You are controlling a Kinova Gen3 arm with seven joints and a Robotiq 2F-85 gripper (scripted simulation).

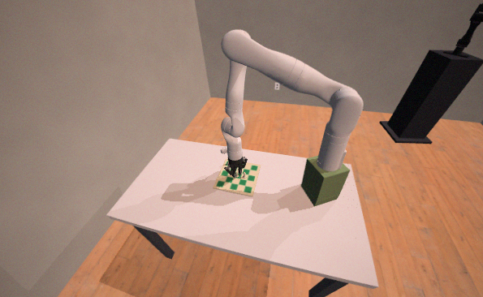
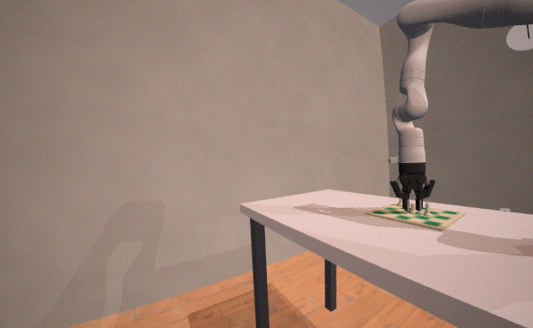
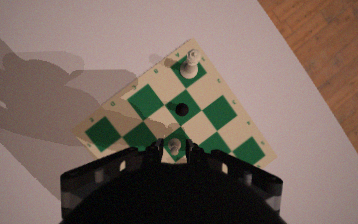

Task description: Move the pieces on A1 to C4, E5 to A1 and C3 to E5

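My hand is 30 mm above the chessboard. Also, from my hand: black pawn (40 mm to the right, 30 mm ahead, 10 mm below); then tall white piece (90 mm to the right, 60 mm ahead).
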